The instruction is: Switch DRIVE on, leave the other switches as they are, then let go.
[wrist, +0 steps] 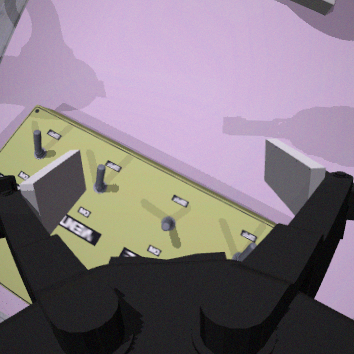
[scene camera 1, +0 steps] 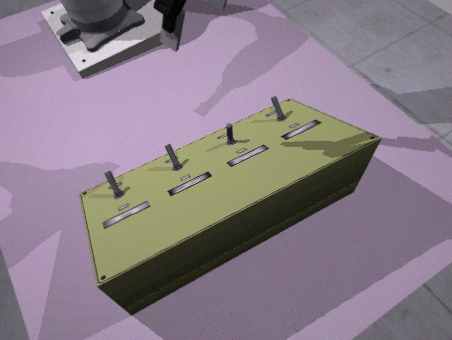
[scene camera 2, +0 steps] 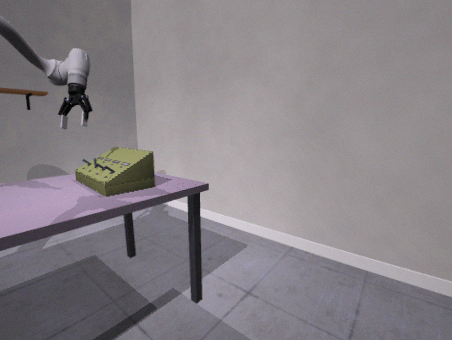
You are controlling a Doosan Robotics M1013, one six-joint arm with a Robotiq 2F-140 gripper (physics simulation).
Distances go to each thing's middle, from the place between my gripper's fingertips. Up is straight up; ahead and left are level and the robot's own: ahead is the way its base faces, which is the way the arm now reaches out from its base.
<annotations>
The yellow-green switch box [scene camera 1: 168, 225] lies 15 cm ahead of my hand, 8 cm to the right of it and 23 cm below it.
</annotations>
